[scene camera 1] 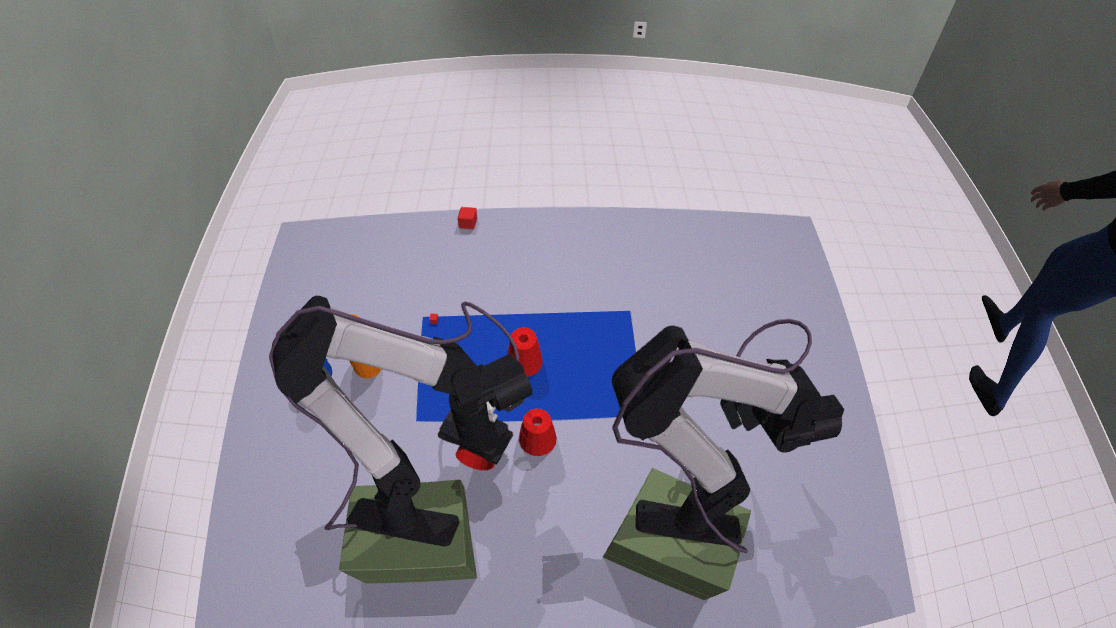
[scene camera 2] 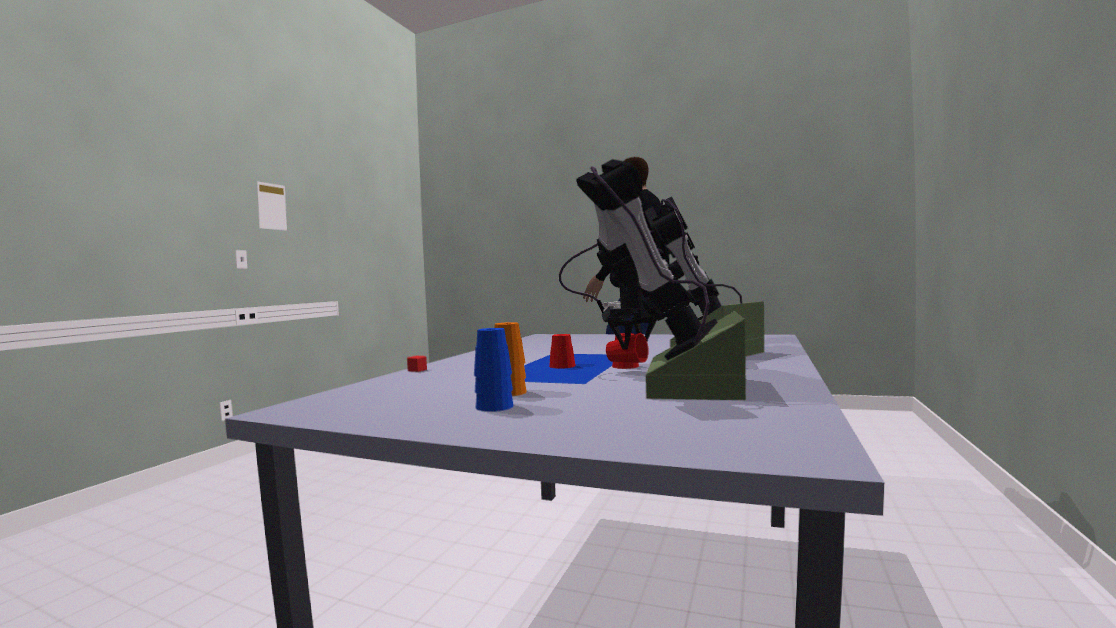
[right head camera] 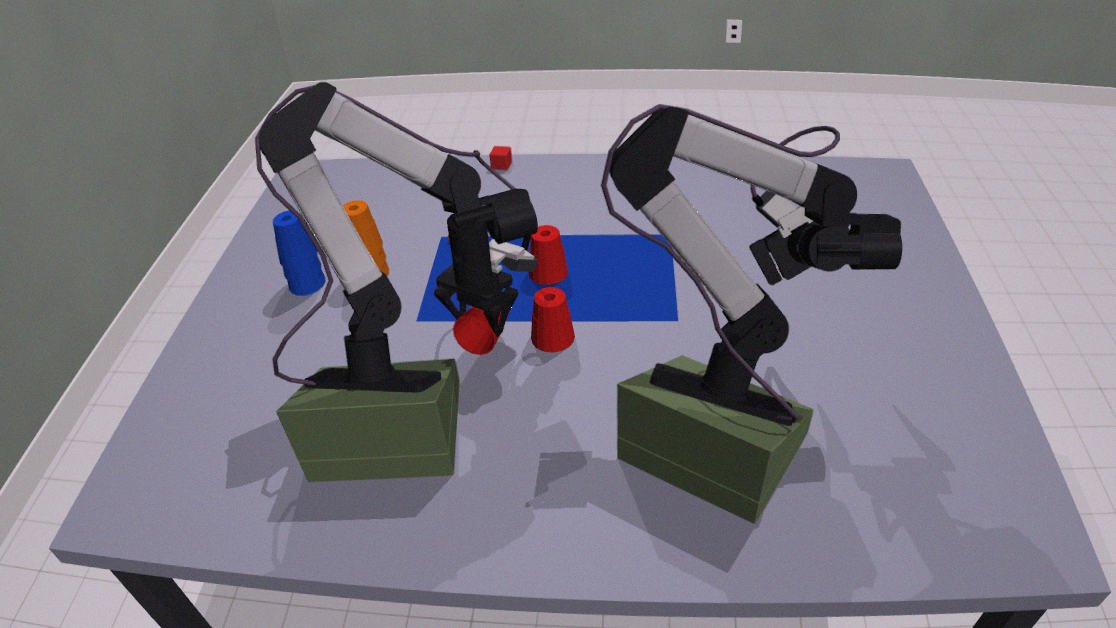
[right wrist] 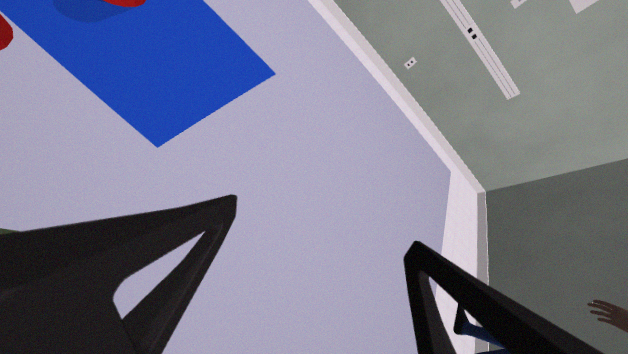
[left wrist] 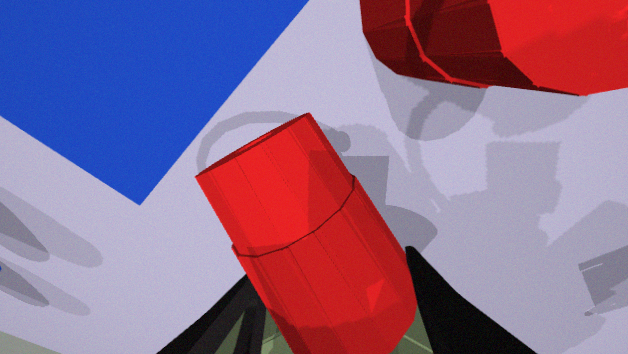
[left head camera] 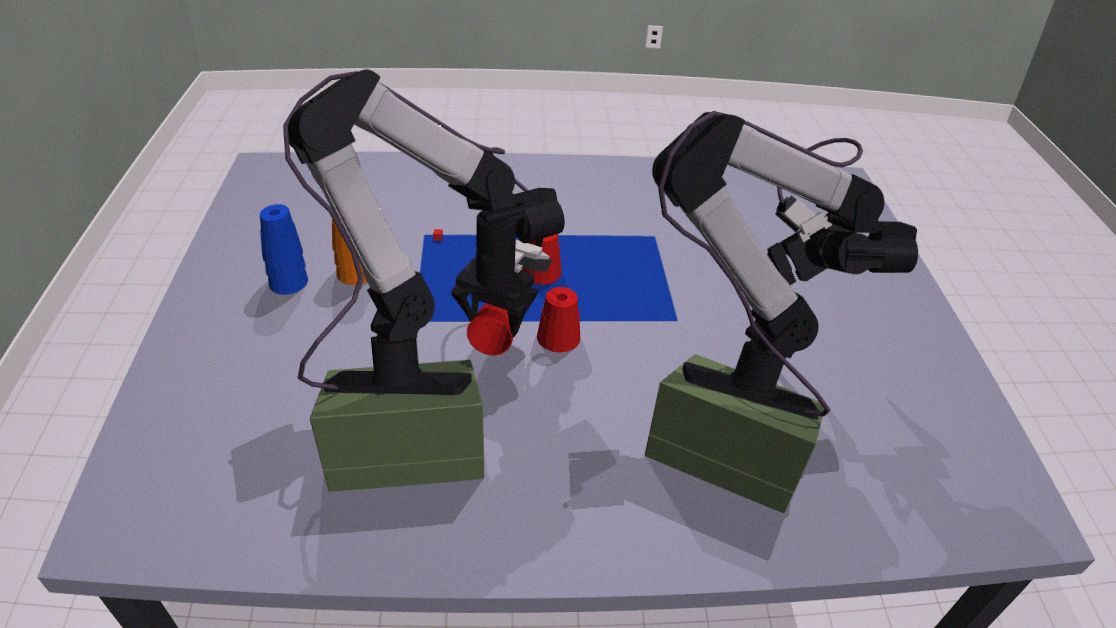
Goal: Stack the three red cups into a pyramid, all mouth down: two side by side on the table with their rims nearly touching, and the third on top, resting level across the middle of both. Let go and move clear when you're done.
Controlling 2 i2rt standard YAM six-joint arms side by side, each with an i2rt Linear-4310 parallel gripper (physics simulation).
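Pixels of known places: left gripper, fingertip midpoint: (scene camera 1: 478,450) (scene camera 2: 634,347) (right head camera: 480,327) (left wrist: 330,265) (left head camera: 493,327); right gripper, fingertip midpoint: (right head camera: 787,238) (right wrist: 324,228) (left head camera: 793,242); left arm's base at its link origin: (scene camera 1: 402,523) (scene camera 2: 693,340) (right head camera: 371,382) (left head camera: 397,385); right arm's base at its link origin: (scene camera 1: 689,525) (right head camera: 721,397) (left head camera: 749,393).
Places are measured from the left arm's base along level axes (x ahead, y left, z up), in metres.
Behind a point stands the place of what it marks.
One red cup (left head camera: 489,333) @(x 0.208, y -0.076, z -0.068 m) (right head camera: 475,331) @(x 0.206, y -0.069, z -0.065 m) (left wrist: 320,240) @(x 0.224, y -0.102, z -0.017 m) is held on its side, its wide end facing the robot's bases. My left gripper (left wrist: 330,265) @(x 0.189, y -0.088, z -0.036 m) is shut on it, fingers on both sides; in scene camera 2 the held cup (scene camera 2: 633,346) @(x 0.172, y -0.052, z -0.028 m) hangs slightly above the table. A second red cup (left head camera: 559,321) @(x 0.237, y -0.184, z -0.043 m) (right head camera: 551,321) @(x 0.238, y -0.191, z -0.042 m) (scene camera 1: 537,434) @(x 0.240, y -0.187, z -0.018 m) (left wrist: 550,45) @(x 0.254, y -0.164, z -0.015 m) stands mouth down, close to the right of the held one. The third red cup (left head camera: 551,265) @(x 0.406, y -0.137, z -0.066 m) (right head camera: 547,259) @(x 0.402, y -0.127, z -0.051 m) (scene camera 1: 526,357) @(x 0.404, y -0.127, z -0.040 m) (scene camera 2: 561,352) @(x 0.412, y -0.088, z -0.060 m) stands mouth down on the blue mat, farther back. My right gripper (right wrist: 324,228) @(x 0.377, y -0.536, z 0.088 m) is open and empty, raised at the right.
The blue mat (left head camera: 616,273) @(x 0.463, y -0.251, z -0.103 m) (right head camera: 624,273) @(x 0.462, y -0.252, z -0.103 m) lies behind the near cups. A blue cup stack (left head camera: 282,253) @(x 0.254, y 0.309, z -0.014 m) (right head camera: 298,257) @(x 0.257, y 0.305, z -0.018 m) (scene camera 2: 492,371) @(x 0.258, y 0.354, z -0.027 m) and an orange one (right head camera: 365,230) @(x 0.323, y 0.190, z 0.015 m) (scene camera 2: 511,355) @(x 0.312, y 0.236, z -0.016 m) stand at the left. A red cube (right head camera: 500,157) @(x 0.754, y 0.109, z -0.070 m) (scene camera 1: 466,217) @(x 0.757, y 0.112, z -0.063 m) lies at the back; a tiny red cube (left head camera: 437,235) @(x 0.473, y 0.101, z -0.091 m) (scene camera 1: 433,318) @(x 0.477, y 0.101, z -0.087 m) lies by the mat's corner.
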